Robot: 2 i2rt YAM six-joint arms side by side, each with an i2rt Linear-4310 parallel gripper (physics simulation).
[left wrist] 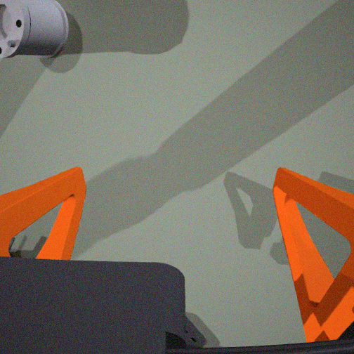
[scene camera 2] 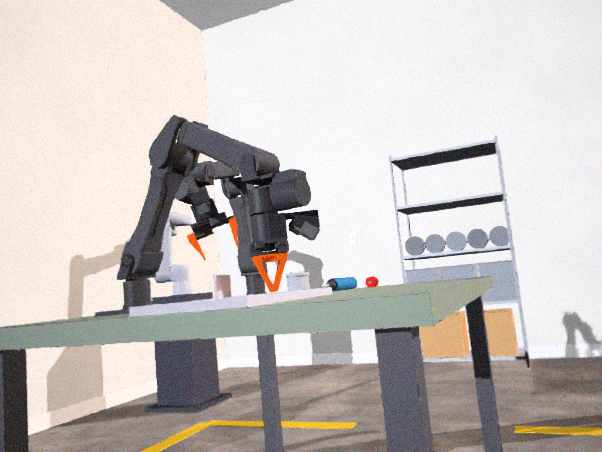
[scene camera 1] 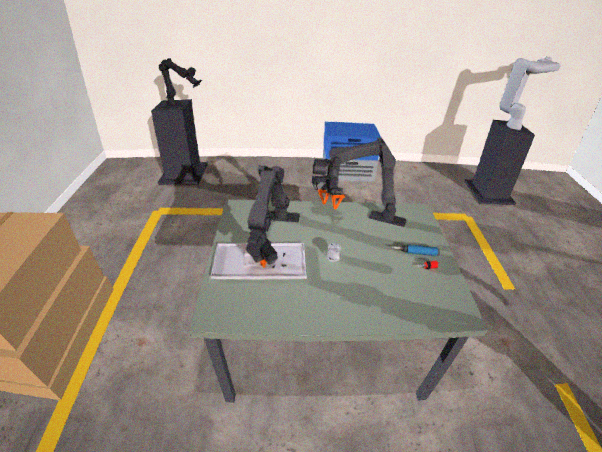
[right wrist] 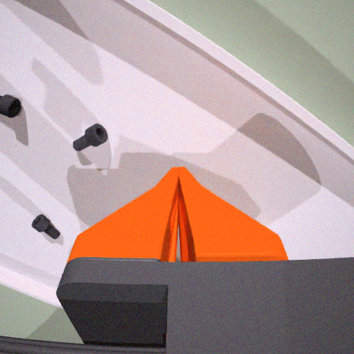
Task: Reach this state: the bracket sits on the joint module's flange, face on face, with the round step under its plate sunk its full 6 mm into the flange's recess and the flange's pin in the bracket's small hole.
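Pixels of known places: left gripper, fingertip midpoint: (scene camera 2: 221,253) (scene camera 1: 329,206); right gripper, fingertip midpoint: (scene camera 2: 274,291) (scene camera 1: 263,266); left arm's base, origin of the base link: (scene camera 1: 387,219); right arm's base, origin of the base link: (scene camera 1: 280,217).
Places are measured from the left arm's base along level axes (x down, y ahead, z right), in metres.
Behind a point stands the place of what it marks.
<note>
The joint module (scene camera 1: 333,252) @[z 0.191, x -0.057, y 0.432 m] (scene camera 2: 298,281) @[z 0.216, x -0.037, y 0.424 m] (left wrist: 40,27) is a pale cylinder on the table, right of the tray in scene camera 1; its flange with holes and a pin faces left in the left wrist view. The bracket (scene camera 2: 222,286) @[z 0.553, x -0.038, y 0.556 m] shows as a pale upright plate at the tray in scene camera 2, apart from the module; it is mostly hidden in the other views. My right gripper (scene camera 1: 263,263) @[z 0.463, x -0.018, y 0.601 m] (scene camera 2: 273,289) @[z 0.463, x -0.018, y 0.601 m] (right wrist: 178,177) is shut, empty, low over the tray, with the bracket beside it. My left gripper (scene camera 1: 330,205) @[z 0.287, x -0.136, y 0.205 m] (scene camera 2: 221,252) @[z 0.287, x -0.136, y 0.205 m] (left wrist: 179,177) is open and empty, high above the table's back edge.
The white tray (scene camera 1: 257,277) @[z 0.461, x -0.012, y 0.665 m] (scene camera 2: 190,306) @[z 0.692, x -0.008, y 0.654 m] (right wrist: 310,230) has low raised walls. Black screws (right wrist: 92,136) (right wrist: 46,226) lie in it. A blue screwdriver (scene camera 1: 422,250) @[z -0.206, x -0.033, y 0.229 m] (scene camera 2: 344,283) @[z -0.185, x -0.021, y 0.239 m] and a red-handled tool (scene camera 1: 431,265) @[z -0.259, x -0.026, y 0.313 m] (scene camera 2: 371,282) @[z -0.229, x -0.016, y 0.319 m] lie right of the module in scene camera 1.
</note>
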